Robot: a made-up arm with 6 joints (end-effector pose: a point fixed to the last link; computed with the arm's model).
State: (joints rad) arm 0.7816 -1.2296 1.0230 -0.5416 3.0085 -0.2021
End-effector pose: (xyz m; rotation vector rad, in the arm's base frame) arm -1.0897 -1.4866 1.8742 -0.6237 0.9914 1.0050
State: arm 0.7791 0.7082 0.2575 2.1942 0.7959 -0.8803
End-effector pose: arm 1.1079 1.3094 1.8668 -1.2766 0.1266 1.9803
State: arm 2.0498 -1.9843 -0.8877 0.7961 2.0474 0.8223
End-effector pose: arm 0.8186 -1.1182 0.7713 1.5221 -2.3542 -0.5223
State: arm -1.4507 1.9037 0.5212 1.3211 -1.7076 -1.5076
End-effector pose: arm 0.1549 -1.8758 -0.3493 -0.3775 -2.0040 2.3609
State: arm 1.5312 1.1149 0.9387 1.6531 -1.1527 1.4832
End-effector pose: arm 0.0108 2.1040 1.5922 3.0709 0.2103 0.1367
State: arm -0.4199 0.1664 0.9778 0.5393 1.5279 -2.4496
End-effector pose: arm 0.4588 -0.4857 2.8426 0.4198 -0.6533 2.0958
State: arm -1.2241 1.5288 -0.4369 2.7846 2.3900 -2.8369
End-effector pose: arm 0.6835 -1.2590 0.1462 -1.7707 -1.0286 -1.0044
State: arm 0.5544 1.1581 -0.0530 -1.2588 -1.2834 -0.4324
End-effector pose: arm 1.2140 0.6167 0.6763 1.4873 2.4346 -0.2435
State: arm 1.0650 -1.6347 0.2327 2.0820 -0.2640 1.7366
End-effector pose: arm -1.1451 -1.6816 1.1739 -1.5237 0.2529 -1.7166
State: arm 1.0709 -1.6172 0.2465 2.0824 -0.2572 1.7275
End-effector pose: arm -1.1351 -1.6877 1.2029 -1.5236 0.2332 -1.7146
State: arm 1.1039 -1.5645 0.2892 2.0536 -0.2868 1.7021
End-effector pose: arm -1.0738 -1.7277 1.2896 -1.5039 0.1723 -1.6385
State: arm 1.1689 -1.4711 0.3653 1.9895 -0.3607 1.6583
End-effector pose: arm -0.9431 -1.7925 1.4433 -1.4598 0.0709 -1.4710
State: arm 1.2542 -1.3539 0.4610 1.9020 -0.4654 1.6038
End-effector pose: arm -0.7574 -1.8450 1.6344 -1.3994 -0.0426 -1.2393
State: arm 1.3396 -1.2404 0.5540 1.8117 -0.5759 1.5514
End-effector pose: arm -0.5624 -1.8594 1.8155 -1.3387 -0.1373 -0.9979
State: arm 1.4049 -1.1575 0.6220 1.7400 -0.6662 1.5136
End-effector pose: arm -0.4116 -1.8461 1.9441 -1.2939 -0.1965 -0.8058
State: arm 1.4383 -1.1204 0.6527 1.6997 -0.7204 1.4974
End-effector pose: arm -0.3347 -1.8352 2.0005 -1.2726 -0.2188 -0.6996
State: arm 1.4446 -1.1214 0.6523 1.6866 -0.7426 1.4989
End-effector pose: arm -0.3194 -1.8397 1.9993 -1.2699 -0.2156 -0.6683
